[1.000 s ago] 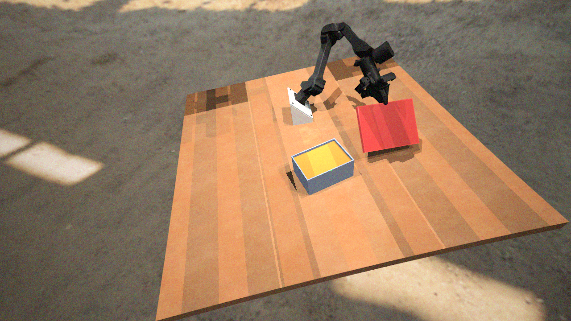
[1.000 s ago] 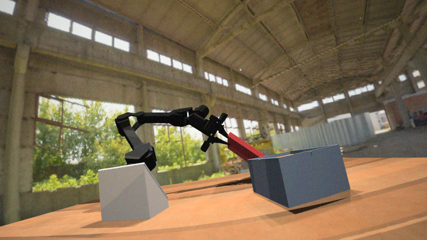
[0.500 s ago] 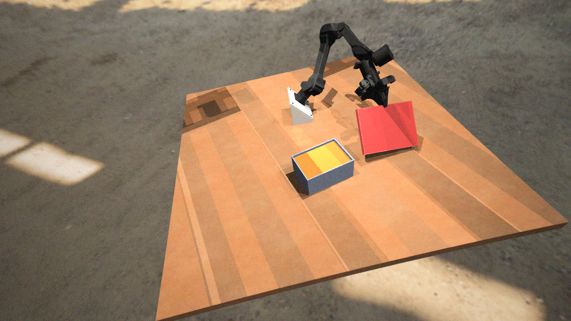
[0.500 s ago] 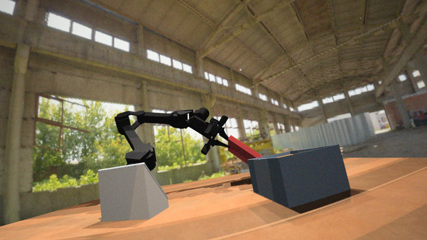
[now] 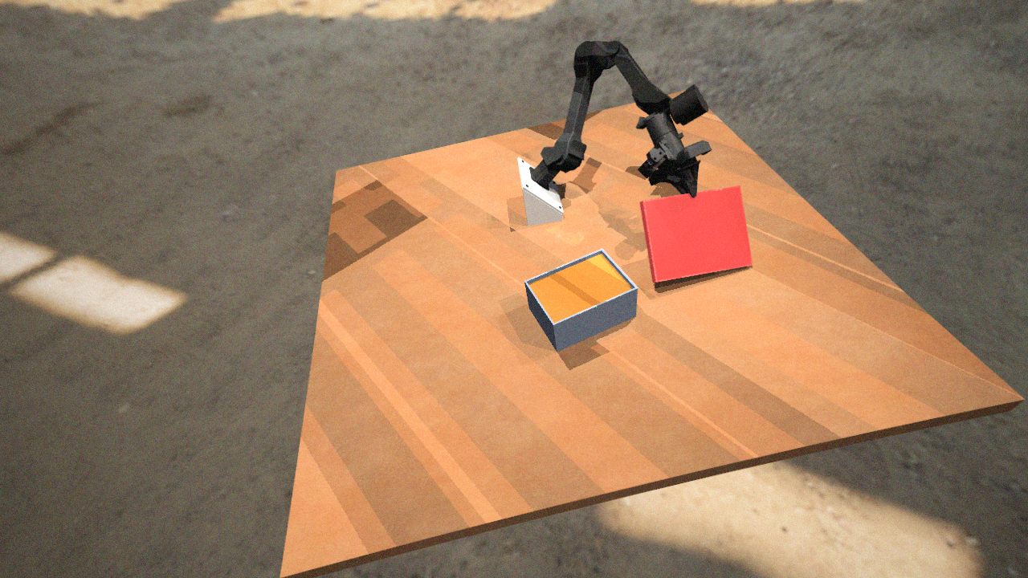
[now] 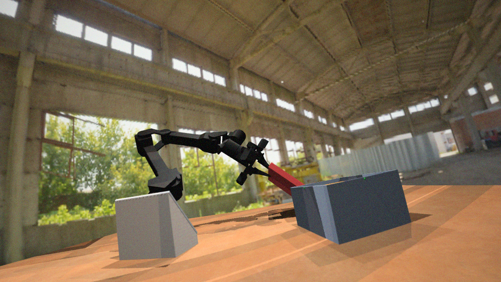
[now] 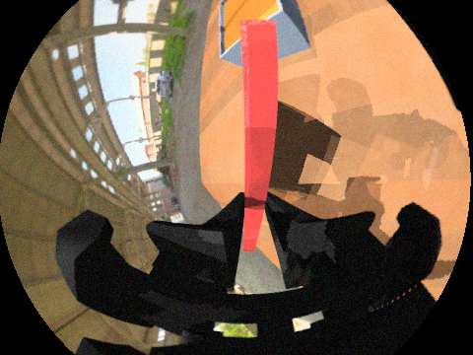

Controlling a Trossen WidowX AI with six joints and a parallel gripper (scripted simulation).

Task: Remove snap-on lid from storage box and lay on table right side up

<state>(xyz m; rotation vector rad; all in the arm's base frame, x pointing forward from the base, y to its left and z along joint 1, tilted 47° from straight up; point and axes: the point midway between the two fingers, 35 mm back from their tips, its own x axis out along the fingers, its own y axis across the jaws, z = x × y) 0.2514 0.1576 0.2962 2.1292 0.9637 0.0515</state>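
My gripper tip is now 60 mm short of the red lid and 60 mm above it. Round my gripper tip: storage box 290 mm to the right, 170 mm ahead, 100 mm below.
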